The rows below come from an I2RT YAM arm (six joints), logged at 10 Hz.
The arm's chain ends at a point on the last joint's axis. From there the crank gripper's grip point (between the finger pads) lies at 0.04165 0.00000 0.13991 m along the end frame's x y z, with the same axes.
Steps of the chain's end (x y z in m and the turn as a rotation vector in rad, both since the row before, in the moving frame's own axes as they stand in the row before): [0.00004 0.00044 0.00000 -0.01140 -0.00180 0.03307]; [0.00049 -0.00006 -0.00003 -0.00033 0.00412 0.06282]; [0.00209 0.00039 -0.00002 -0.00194 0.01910 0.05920]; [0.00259 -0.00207 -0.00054 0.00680 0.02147 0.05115]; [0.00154 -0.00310 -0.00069 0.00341 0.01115 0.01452]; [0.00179 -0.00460 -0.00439 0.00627 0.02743 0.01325]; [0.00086 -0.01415 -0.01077 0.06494 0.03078 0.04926]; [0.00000 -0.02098 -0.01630 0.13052 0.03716 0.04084]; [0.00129 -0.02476 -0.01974 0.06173 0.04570 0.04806]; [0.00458 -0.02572 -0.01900 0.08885 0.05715 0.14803]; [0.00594 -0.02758 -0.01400 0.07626 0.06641 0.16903]
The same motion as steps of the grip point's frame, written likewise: [-0.00026 0.00341 0.00006 -0.01140 -0.00180 0.03307]; [0.00098 0.00262 -0.00020 -0.00033 0.00412 0.06282]; [0.00467 0.00320 -0.00084 -0.00194 0.01910 0.05920]; [0.00555 -0.00081 -0.00146 0.00680 0.02147 0.05115]; [0.00310 -0.00296 -0.00116 0.00341 0.01115 0.01452]; [0.00561 -0.00490 -0.00559 0.00627 0.02743 0.01325]; [0.00531 -0.02103 -0.01234 0.06494 0.03078 0.04926]; [0.00549 -0.03728 -0.01902 0.13052 0.03716 0.04084]; [0.00779 -0.03117 -0.02199 0.06173 0.04570 0.04806]; [0.01293 -0.03126 -0.02187 0.08885 0.05715 0.14803]; [0.01539 -0.03030 -0.01719 0.07626 0.06641 0.16903]
